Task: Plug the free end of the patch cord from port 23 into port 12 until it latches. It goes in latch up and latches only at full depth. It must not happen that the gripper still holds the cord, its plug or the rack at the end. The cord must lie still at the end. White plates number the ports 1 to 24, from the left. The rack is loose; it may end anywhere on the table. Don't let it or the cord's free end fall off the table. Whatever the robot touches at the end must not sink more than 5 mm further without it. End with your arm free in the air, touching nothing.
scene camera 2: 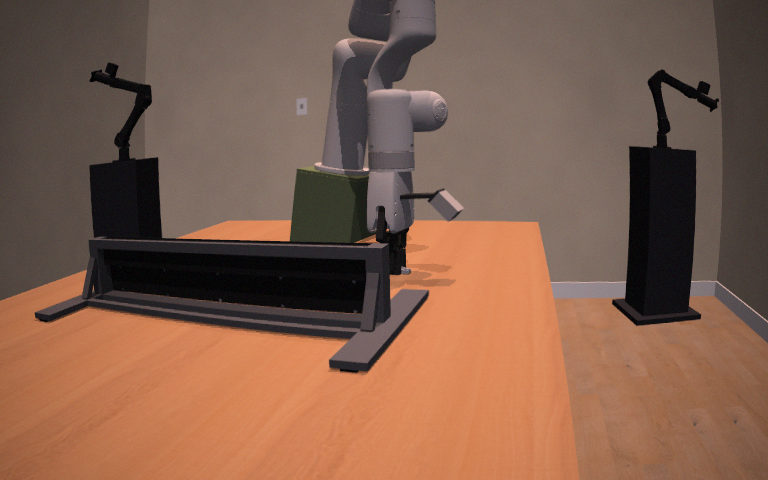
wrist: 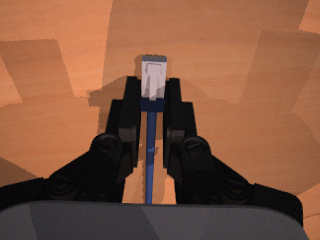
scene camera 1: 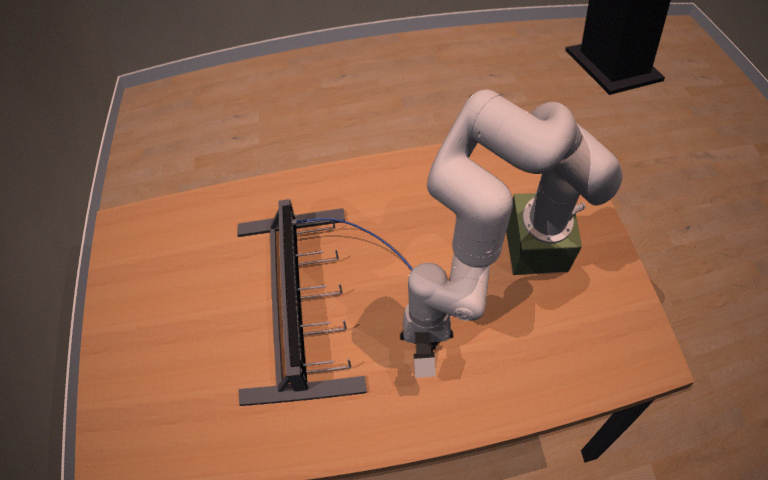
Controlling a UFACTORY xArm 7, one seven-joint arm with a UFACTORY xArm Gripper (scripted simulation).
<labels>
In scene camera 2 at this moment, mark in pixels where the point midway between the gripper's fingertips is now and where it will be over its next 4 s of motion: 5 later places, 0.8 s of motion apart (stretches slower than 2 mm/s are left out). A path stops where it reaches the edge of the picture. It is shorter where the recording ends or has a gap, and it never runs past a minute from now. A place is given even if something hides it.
My gripper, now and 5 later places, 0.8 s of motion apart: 394,273; 394,263; 393,242; 393,237; 383,237; 344,233
</labels>
